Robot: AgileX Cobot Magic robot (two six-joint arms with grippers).
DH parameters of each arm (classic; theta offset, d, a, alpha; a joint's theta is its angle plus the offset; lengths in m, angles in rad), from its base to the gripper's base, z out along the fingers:
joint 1: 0 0.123 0 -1.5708
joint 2: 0.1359 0 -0.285 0
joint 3: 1.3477 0 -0.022 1.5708
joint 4: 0 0.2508 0 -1.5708
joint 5: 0 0 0.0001 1.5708
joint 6: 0 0.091 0 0
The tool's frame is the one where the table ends.
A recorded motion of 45 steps. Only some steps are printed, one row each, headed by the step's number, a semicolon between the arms.
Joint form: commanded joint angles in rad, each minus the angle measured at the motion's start. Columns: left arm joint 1, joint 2, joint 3, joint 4, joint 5, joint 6; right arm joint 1, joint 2, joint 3, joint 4, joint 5, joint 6.
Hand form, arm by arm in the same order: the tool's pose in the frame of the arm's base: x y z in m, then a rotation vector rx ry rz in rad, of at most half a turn. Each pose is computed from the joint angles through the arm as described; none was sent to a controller.
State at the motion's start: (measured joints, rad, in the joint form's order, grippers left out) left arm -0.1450 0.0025 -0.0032 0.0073 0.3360 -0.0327; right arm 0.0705 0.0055 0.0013 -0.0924 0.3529 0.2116
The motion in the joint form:
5: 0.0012 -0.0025 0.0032 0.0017 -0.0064 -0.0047; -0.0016 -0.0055 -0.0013 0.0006 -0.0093 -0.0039
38: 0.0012 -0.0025 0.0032 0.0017 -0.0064 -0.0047; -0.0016 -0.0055 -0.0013 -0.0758 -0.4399 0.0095
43: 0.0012 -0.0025 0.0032 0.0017 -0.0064 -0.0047; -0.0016 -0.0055 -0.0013 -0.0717 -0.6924 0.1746
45: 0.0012 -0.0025 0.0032 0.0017 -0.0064 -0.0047; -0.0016 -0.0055 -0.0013 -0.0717 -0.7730 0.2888
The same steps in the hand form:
5: 0.0534 -0.0075 0.1834 0.1022 1.8119 -0.1199; 0.0536 0.0009 0.1823 0.0696 1.8257 0.1059
38: 0.0534 -0.0075 0.1834 0.1022 1.8119 -0.1199; 0.0550 0.0051 0.2209 -0.0229 1.3986 0.1120
43: 0.0534 -0.0075 0.1834 0.1022 1.8119 -0.1199; 0.0480 0.0083 0.2425 0.0452 1.1530 0.2976
45: 0.0534 -0.0075 0.1834 0.1022 1.8119 -0.1199; 0.0447 0.0091 0.2490 0.0909 1.0746 0.4138

